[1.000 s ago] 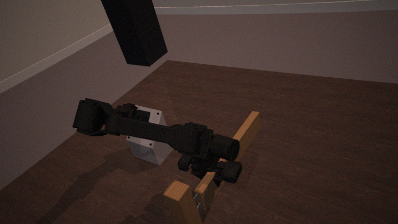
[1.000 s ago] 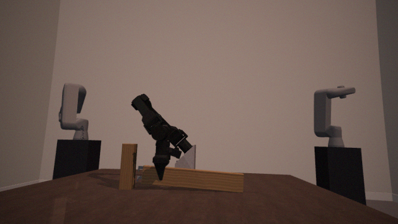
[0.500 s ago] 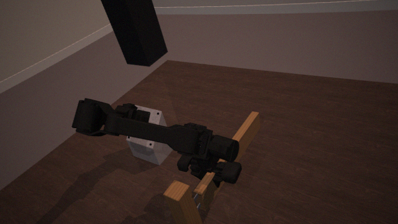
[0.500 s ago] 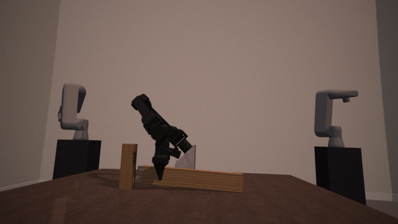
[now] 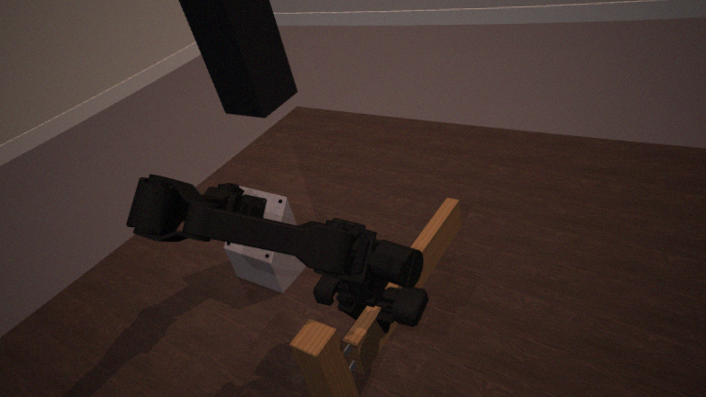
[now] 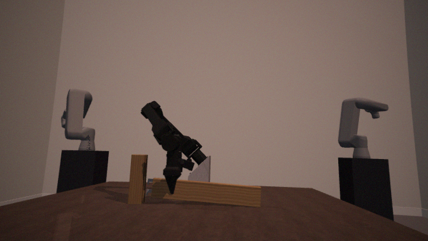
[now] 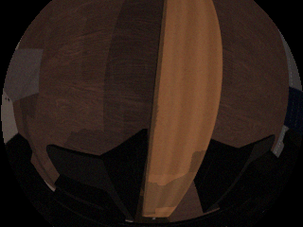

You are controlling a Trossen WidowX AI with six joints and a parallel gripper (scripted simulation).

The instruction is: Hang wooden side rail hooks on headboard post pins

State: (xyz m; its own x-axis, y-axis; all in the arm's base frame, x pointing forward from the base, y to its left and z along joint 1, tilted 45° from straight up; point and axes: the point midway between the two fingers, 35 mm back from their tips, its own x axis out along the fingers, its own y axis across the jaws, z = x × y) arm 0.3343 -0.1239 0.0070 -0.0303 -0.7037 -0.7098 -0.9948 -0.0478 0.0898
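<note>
My gripper tip is 13 cm to the left of the headboard post and 4 cm below it.
</note>
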